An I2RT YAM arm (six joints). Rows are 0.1 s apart.
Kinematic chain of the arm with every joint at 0, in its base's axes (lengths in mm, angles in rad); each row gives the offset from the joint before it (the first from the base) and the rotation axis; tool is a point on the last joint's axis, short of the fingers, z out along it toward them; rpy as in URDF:
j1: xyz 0 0 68 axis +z
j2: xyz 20 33.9 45.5 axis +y
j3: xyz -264 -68.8 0 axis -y
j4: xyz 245 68.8 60 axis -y
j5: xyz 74 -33.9 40.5 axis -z
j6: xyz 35.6 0 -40.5 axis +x
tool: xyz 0 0 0 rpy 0 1.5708 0
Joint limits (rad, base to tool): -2.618..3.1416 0..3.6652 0..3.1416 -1.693..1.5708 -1.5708..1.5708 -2.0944..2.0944
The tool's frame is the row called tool.
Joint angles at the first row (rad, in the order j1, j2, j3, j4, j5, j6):
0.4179, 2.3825, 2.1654, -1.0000, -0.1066, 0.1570
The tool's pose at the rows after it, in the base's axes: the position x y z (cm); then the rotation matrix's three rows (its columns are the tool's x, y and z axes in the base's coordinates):
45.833, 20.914, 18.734; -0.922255, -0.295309, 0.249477; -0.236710, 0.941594, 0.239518; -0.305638, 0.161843, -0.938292
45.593, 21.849, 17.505; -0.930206, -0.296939, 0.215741; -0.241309, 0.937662, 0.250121; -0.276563, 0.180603, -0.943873
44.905, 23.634, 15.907; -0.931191, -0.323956, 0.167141; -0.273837, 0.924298, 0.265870; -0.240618, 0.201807, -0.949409
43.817, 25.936, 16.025; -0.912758, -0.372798, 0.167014; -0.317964, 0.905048, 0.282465; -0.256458, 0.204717, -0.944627
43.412, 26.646, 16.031; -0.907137, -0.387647, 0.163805; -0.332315, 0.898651, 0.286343; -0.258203, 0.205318, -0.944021
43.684, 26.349, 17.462; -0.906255, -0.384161, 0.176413; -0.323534, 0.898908, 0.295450; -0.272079, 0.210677, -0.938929
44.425, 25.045, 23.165; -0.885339, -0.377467, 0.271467; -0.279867, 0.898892, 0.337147; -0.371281, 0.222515, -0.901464
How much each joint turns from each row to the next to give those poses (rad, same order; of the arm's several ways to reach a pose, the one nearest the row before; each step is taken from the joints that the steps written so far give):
0.0019, 0.0233, 0.0001, 0.0034, -0.0107, 0.0046
0.0176, 0.0255, -0.0001, 0.0008, -0.0183, 0.0164
0.0358, 0.0332, 0.0000, 0.0011, -0.0256, 0.0061
0.0500, -0.0003, 0.0020, 0.0145, -0.0007, 0.0000
0.0160, -0.0001, 0.0000, 0.0019, -0.0004, 0.0000
-0.0080, -0.0072, 0.0416, -0.0336, -0.0038, -0.0004
-0.0294, -0.0439, 0.1316, -0.0687, 0.0003, 0.0004

